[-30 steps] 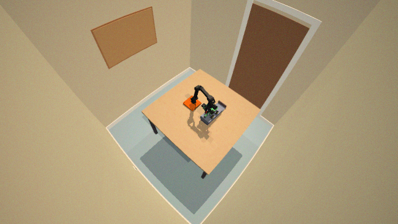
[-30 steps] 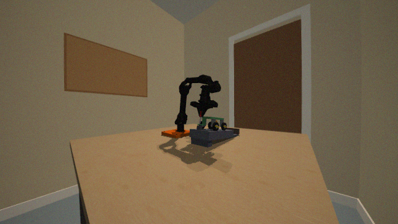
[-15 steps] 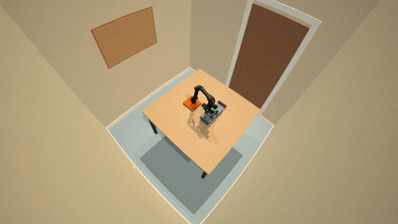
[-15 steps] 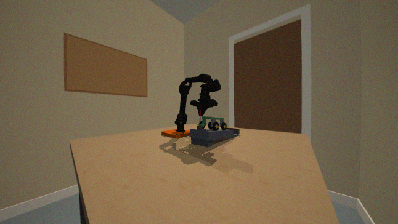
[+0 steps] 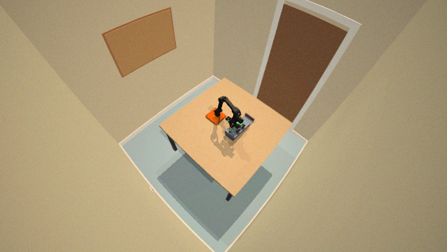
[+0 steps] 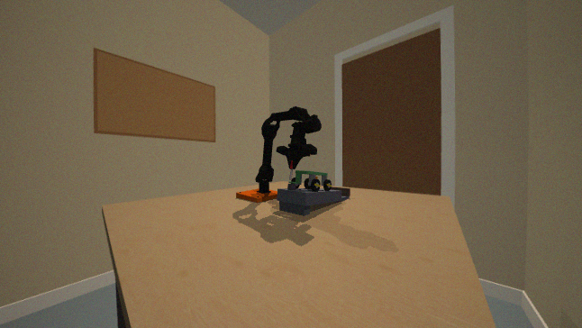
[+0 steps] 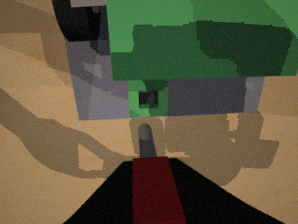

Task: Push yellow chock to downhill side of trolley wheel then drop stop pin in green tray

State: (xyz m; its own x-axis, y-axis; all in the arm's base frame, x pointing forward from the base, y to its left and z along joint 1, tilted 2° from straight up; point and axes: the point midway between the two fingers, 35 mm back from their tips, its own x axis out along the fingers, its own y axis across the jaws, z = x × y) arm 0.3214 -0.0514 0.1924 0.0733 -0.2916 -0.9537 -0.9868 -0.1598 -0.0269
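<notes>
Now: the yellow chock 20 cm to the left of my gripper tip, 9 cm below it and 7 cm behind it. Round my gripper tip: red-headed stop pin right at my gripper tip; then trolley 12 cm to the left, 6 cm below; then grey ramp 13 cm below, 12 cm to the left.
</notes>
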